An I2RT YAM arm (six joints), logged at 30 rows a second.
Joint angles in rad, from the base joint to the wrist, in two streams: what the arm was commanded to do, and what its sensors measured. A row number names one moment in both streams.
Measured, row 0:
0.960 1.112 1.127 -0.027 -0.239 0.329
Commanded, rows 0 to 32:
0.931 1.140 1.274 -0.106 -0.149 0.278
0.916 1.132 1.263 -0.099 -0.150 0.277
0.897 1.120 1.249 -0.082 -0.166 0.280
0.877 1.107 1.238 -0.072 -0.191 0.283
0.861 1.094 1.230 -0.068 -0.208 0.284
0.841 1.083 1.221 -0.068 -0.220 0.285
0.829 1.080 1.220 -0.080 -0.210 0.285
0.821 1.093 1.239 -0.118 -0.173 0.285
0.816 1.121 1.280 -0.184 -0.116 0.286
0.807 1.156 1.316 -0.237 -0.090 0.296
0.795 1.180 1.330 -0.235 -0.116 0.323
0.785 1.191 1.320 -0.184 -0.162 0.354
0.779 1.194 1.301 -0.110 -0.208 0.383
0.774 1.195 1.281 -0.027 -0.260 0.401
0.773 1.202 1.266 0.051 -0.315 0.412
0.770 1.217 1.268 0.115 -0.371 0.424
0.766 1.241 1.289 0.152 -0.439 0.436
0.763 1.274 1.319 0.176 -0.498 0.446
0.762 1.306 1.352 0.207 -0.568 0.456
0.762 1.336 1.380 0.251 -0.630 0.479
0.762 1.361 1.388 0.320 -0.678 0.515
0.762 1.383 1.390 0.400 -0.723 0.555
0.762 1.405 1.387 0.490 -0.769 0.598
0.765 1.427 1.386 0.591 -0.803 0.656
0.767 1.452 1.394 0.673 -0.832 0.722
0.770 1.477 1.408 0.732 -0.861 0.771
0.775 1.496 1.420 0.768 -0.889 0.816
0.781 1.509 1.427 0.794 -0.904 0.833
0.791 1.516 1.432 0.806 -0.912 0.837
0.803 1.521 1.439 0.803 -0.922 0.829
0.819 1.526 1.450 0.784 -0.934 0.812
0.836 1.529 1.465 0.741 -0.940 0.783
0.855 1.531 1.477 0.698 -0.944 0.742
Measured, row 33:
0.796 1.536 1.390 0.614 -0.822 0.741
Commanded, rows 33 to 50:
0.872 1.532 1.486 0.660 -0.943 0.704
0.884 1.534 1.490 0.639 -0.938 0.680
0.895 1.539 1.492 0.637 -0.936 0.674
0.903 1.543 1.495 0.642 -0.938 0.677
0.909 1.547 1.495 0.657 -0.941 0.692
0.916 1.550 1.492 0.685 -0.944 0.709
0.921 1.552 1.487 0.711 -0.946 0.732
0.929 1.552 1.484 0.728 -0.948 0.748
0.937 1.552 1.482 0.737 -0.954 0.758
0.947 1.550 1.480 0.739 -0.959 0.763
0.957 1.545 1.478 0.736 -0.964 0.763
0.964 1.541 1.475 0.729 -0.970 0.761
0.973 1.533 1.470 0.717 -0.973 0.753
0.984 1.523 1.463 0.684 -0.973 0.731
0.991 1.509 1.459 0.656 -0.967 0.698
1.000 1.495 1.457 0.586 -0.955 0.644
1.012 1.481 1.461 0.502 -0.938 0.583
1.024 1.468 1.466 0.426 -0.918 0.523
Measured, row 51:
0.983 1.541 1.452 0.609 -0.922 0.694
